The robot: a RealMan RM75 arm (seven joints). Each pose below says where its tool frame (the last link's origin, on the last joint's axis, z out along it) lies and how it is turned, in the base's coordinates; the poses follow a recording.
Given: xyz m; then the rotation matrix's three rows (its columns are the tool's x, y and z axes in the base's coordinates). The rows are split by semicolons.
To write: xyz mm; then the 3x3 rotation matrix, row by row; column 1 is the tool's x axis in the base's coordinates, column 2 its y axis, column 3 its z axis. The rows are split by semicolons. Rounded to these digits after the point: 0 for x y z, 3 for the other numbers.
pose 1, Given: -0.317 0.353 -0.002; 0.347 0.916 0.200; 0.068 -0.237 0.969; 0.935 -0.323 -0.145
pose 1, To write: -317 353 -2; 0.347 0.916 0.200; 0.068 -0.237 0.969; 0.935 -0.323 -0.145
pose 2, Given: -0.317 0.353 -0.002; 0.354 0.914 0.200; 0.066 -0.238 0.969; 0.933 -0.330 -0.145
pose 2, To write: -317 353 -2; 0.354 0.914 0.200; 0.066 -0.238 0.969; 0.933 -0.330 -0.145
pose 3, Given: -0.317 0.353 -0.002; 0.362 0.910 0.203; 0.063 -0.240 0.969; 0.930 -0.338 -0.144
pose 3, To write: -317 353 -2; 0.362 0.910 0.203; 0.063 -0.240 0.969; 0.930 -0.338 -0.144
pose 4, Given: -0.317 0.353 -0.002; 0.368 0.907 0.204; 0.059 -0.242 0.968; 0.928 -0.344 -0.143
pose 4, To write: -317 353 -2; 0.368 0.907 0.204; 0.059 -0.242 0.968; 0.928 -0.344 -0.143
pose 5, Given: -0.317 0.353 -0.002; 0.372 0.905 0.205; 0.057 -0.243 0.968; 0.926 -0.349 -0.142
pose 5, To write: -317 353 -2; 0.372 0.905 0.205; 0.057 -0.243 0.968; 0.926 -0.349 -0.142
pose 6, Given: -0.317 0.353 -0.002; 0.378 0.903 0.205; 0.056 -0.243 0.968; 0.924 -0.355 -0.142
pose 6, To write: -317 353 -2; 0.378 0.903 0.205; 0.056 -0.243 0.968; 0.924 -0.355 -0.142
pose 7, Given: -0.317 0.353 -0.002; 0.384 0.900 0.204; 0.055 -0.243 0.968; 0.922 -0.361 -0.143
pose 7, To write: -317 353 -2; 0.384 0.900 0.204; 0.055 -0.243 0.968; 0.922 -0.361 -0.143
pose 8, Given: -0.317 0.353 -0.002; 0.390 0.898 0.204; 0.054 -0.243 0.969; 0.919 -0.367 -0.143
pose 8, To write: -317 353 -2; 0.390 0.898 0.204; 0.054 -0.243 0.969; 0.919 -0.367 -0.143
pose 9, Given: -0.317 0.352 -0.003; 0.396 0.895 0.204; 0.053 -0.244 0.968; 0.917 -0.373 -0.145
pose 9, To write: -317 352 -3; 0.396 0.895 0.204; 0.053 -0.244 0.968; 0.917 -0.373 -0.145
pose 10, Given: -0.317 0.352 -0.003; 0.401 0.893 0.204; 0.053 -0.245 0.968; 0.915 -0.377 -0.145
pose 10, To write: -317 352 -3; 0.401 0.893 0.204; 0.053 -0.245 0.968; 0.915 -0.377 -0.145
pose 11, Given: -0.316 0.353 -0.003; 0.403 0.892 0.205; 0.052 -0.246 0.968; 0.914 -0.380 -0.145
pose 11, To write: -316 353 -3; 0.403 0.892 0.205; 0.052 -0.246 0.968; 0.914 -0.380 -0.145
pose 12, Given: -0.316 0.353 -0.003; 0.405 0.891 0.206; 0.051 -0.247 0.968; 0.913 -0.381 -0.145
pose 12, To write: -316 353 -3; 0.405 0.891 0.206; 0.051 -0.247 0.968; 0.913 -0.381 -0.145
